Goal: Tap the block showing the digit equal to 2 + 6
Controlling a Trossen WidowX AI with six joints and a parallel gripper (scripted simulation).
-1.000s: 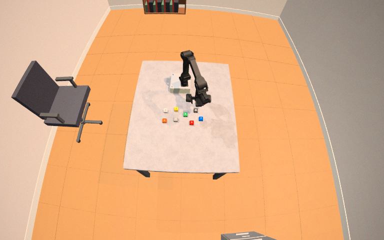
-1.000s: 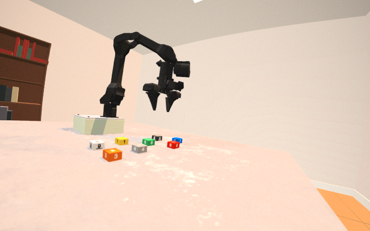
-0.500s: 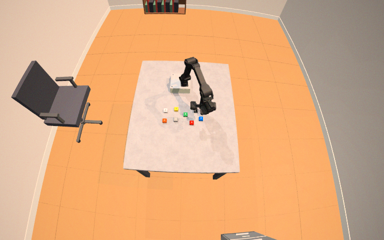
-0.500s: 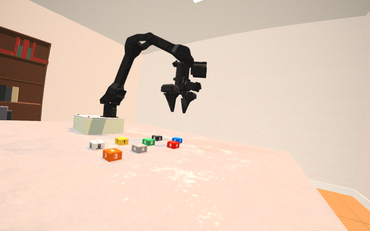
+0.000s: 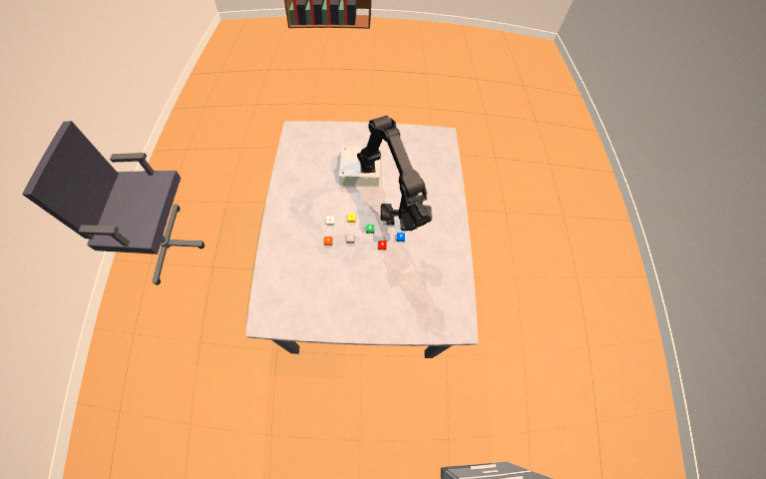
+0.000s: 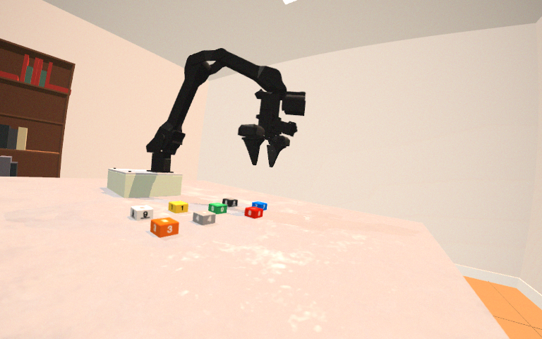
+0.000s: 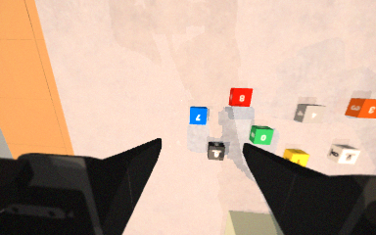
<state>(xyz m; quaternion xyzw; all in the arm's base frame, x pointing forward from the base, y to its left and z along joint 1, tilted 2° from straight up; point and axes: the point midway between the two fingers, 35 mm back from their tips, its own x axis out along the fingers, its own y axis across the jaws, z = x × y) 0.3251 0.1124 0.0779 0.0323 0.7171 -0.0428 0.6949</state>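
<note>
The red block is 12 cm below my gripper tip, 8 cm to the right of it and 3 cm ahead of it. From my gripper tip the other things lie so: black block: 12 cm below, 8 cm behind, 3 cm to the right; blue block: 12 cm below; green 0 block: 12 cm to the right, 12 cm below, 5 cm behind.
</note>
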